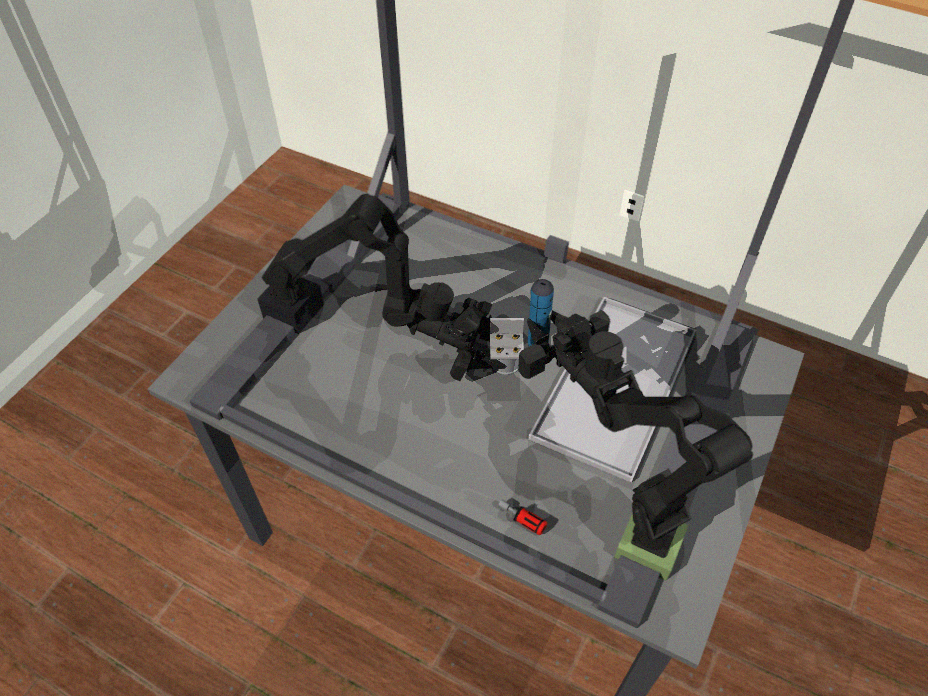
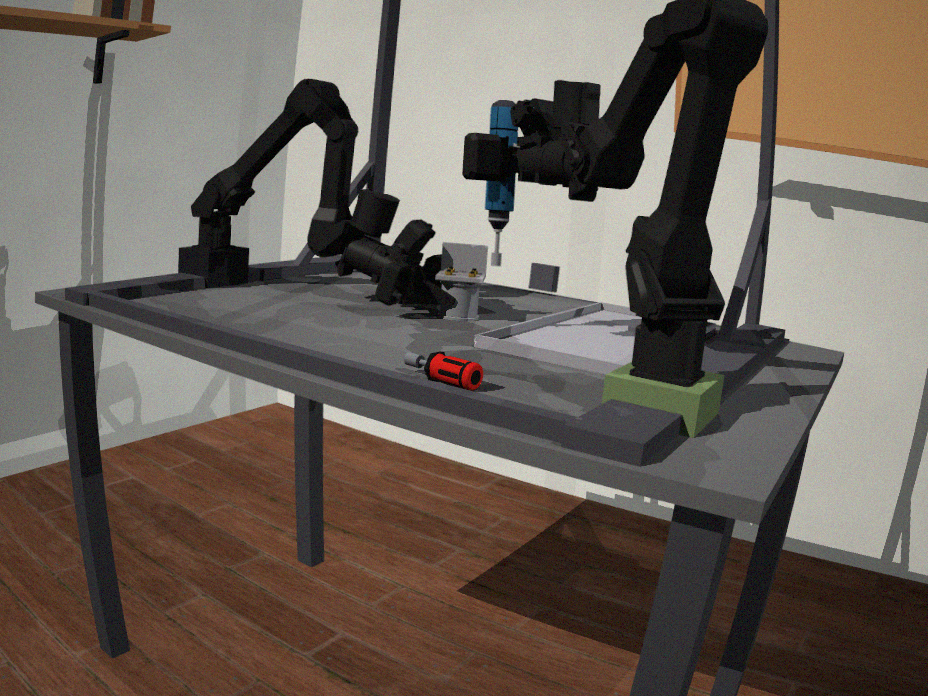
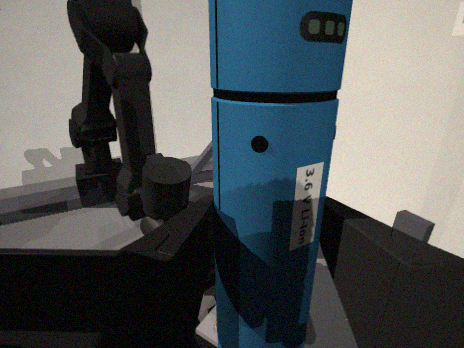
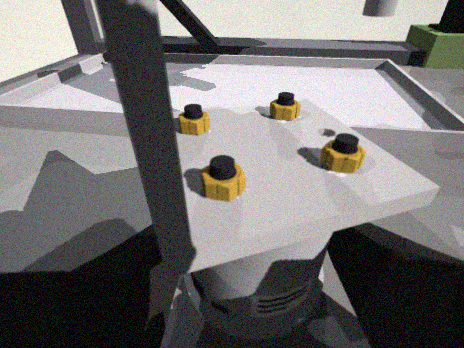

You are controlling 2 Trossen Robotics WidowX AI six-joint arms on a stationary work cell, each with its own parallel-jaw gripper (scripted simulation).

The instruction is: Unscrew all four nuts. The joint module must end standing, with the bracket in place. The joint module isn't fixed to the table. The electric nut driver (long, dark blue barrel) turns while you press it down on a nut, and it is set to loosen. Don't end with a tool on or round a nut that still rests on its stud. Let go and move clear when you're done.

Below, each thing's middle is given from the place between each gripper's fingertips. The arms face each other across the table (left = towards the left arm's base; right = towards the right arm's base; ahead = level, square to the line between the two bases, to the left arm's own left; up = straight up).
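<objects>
From my right hand: joint module (image 4: pixel 275 291), 10 mm behind, 30 mm to the left; white L-shaped bracket (image 2: pixel 462 257), 40 mm above, 10 mm behind, 30 mm to the left; shallow white tray (image 1: pixel 568 423), 30 mm below, 110 mm behind, 250 mm to the left; red-handled tool (image 2: pixel 468 375), 20 mm below, 270 mm ahead, 270 mm to the left. Joint module, by its middle, nearer to my right hand than to my left hand.
My left hand (image 2: pixel 499 161): 17 cm above the white L-shaped bracket, 4 cm past it, 12 cm to the left of it. From my left hand: red-handled tool, 23 cm below, 24 cm ahead, 13 cm to the left; joint module, 21 cm below, 4 cm behind, 11 cm to the right; shallow white tray, 24 cm below, 10 cm to the left, 14 cm behind. Farthest from my left hand of the things named here, going by their middles: red-handled tool.
</objects>
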